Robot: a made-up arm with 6 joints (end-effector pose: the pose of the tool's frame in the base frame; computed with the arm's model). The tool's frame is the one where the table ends. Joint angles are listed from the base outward.
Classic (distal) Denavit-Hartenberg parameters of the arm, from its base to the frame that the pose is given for. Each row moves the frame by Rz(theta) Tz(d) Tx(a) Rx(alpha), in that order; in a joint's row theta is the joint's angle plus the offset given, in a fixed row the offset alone. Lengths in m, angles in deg.
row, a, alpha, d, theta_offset
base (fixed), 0.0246, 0, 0, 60.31
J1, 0.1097, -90, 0.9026, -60.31
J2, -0.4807, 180, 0, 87.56
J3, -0.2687, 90, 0.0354, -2.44
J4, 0.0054, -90, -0.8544, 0
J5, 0.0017, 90, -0.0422, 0
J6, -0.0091, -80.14, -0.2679, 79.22
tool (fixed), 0, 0, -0.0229, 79.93
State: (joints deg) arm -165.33 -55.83 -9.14 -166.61 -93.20 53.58
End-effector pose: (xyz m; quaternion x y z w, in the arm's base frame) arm 0.1430 0.0600 2.1218 -0.2327 -0.4125 -0.1630 0.8655
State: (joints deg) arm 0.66 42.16 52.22 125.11 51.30 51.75
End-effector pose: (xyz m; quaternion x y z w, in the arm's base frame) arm 1.4326 0.1391 1.5833 -0.8600 -0.4176 0.2832 0.0755
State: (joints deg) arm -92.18 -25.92 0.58 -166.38 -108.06 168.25
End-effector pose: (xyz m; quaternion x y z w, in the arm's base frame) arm 0.0025 -0.3234 2.1553 -0.5934 -0.6948 -0.0862 0.3971
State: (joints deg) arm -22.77 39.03 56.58 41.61 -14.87 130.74
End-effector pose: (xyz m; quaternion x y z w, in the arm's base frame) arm 1.2766 -0.5860 1.8179 -0.9694 0.1681 -0.0351 0.1753
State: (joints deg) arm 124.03 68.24 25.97 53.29 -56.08 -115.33
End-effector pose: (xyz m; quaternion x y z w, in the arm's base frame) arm -0.6042 1.2543 0.4810 -0.0818 0.3214 0.2158 0.9184
